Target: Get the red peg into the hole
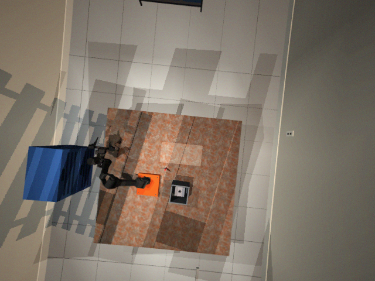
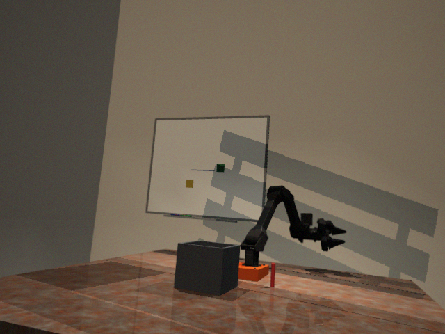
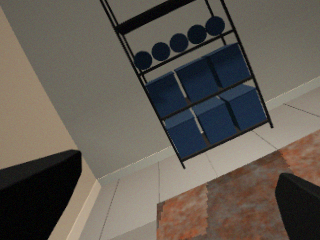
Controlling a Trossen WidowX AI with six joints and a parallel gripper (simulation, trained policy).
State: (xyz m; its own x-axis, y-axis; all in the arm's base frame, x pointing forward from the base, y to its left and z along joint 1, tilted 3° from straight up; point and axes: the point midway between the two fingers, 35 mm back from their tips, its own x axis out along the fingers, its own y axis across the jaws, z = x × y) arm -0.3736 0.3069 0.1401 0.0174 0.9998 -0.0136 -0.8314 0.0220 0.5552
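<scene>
Now: the red peg 54 cm ahead of my gripper tip, 20 cm to the right of it and 13 cm below it. The rest, counted from my gripper tip: plate 70 cm ahead, 38 cm to the right, 13 cm below.
</scene>
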